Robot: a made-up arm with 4 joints.
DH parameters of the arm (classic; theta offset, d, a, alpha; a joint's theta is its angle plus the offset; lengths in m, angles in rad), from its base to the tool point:
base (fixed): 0 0.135 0 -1.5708
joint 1: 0 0.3 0.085 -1.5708
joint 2: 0 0.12 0.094 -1.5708
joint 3: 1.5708 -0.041 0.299 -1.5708
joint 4: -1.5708 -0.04 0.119 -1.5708
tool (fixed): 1.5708 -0.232 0 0
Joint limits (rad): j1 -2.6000..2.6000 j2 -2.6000..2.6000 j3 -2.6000..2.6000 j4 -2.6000..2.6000
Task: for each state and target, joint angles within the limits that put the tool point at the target. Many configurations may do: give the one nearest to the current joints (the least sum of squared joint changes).
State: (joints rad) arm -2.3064 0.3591 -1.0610 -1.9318
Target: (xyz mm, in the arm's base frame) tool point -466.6 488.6 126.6
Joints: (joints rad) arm -2.6000 0.3610 -0.2368 -2.3928
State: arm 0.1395 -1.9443 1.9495 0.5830
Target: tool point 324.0 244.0 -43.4
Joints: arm 0.0244 -1.9120 1.9603 0.8299
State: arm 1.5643 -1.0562 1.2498 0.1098
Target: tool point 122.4 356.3 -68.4
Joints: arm 1.0503 -1.5914 0.6248 0.3678
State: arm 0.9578 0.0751 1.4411 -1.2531
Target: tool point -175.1 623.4 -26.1
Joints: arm 0.9976 0.2872 2.1927 -1.8647
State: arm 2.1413 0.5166 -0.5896 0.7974
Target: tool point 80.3 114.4 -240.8
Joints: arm 1.6945 -0.1280 -0.4338 1.0612
